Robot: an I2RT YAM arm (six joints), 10 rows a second.
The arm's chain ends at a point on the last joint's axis. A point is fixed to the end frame.
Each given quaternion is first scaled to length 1.
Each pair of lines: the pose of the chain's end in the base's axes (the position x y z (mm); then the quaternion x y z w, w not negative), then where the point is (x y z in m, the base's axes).
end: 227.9 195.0 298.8 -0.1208 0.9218 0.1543 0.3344
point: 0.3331 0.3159 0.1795
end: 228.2 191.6 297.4 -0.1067 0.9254 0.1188 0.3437
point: 0.3418 0.2999 0.1739
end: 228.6 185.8 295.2 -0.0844 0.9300 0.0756 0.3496
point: 0.3510 0.2773 0.1666
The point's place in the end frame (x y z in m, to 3 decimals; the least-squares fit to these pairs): -0.015 0.053 0.192
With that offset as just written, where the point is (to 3 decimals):
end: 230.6 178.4 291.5 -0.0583 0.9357 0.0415 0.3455
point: 0.358 0.255 0.158
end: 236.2 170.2 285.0 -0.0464 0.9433 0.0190 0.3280
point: 0.361 0.237 0.144
